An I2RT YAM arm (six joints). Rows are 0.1 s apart.
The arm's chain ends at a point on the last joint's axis. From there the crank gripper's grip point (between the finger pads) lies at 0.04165 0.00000 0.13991 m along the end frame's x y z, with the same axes.
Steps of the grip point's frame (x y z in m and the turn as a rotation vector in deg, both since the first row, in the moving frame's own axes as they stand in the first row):
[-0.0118 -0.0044 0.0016 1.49 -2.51 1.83]
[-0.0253 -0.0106 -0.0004 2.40 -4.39 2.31]
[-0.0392 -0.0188 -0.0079 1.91 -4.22 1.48]
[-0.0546 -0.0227 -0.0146 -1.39 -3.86 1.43]
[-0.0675 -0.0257 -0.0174 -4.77 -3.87 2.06]
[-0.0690 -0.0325 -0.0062 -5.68 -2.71 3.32]
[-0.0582 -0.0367 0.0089 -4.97 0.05 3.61]
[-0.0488 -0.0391 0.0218 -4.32 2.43 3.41]
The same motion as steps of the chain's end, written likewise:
[-0.0057 -0.0020 -0.0001 1.49 -2.51 1.83]
[-0.0146 -0.0061 -0.0031 2.40 -4.39 2.31]
[-0.0288 -0.0150 -0.0105 1.91 -4.22 1.48]
[-0.0450 -0.0270 -0.0170 -1.39 -3.86 1.43]
[-0.0577 -0.0388 -0.0193 -4.77 -3.87 2.06]
[-0.0619 -0.0486 -0.0072 -5.68 -2.71 3.32]
[-0.0579 -0.0514 0.0096 -4.97 0.05 3.61]
[-0.0543 -0.0522 0.0242 -4.32 2.43 3.41]

